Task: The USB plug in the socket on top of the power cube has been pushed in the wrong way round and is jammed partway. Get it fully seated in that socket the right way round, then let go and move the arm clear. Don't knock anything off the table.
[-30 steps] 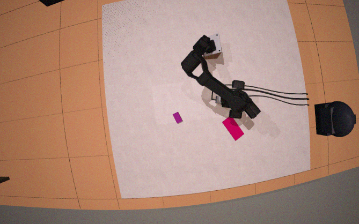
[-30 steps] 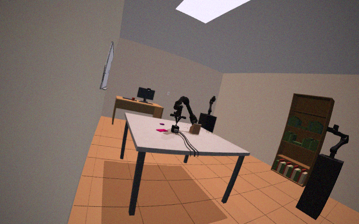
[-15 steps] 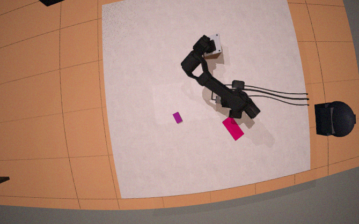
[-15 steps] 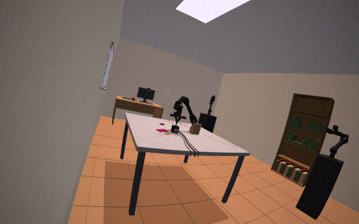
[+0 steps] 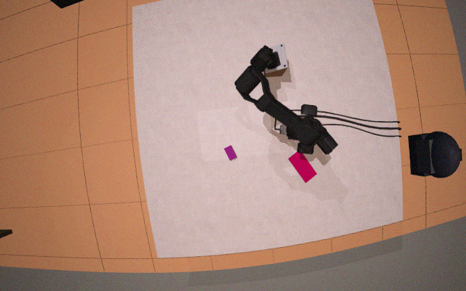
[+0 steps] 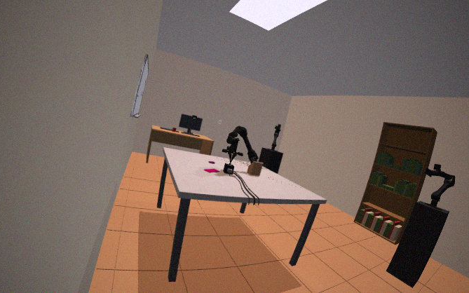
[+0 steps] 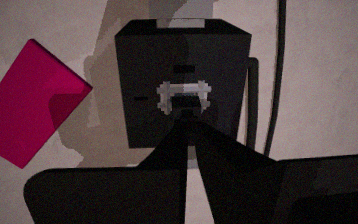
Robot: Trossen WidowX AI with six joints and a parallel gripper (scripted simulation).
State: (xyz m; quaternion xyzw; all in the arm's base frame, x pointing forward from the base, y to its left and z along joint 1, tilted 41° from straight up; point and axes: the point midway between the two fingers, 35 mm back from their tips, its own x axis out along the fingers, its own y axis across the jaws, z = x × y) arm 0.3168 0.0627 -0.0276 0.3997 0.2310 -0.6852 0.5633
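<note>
Right now my gripper tip is 2 cm above the dark USB plug. Round my gripper tip: magenta card: 16 cm ahead, 10 cm below; USB socket: 4 cm below; purple block: 32 cm to the right, 10 cm below, 4 cm ahead.
</note>
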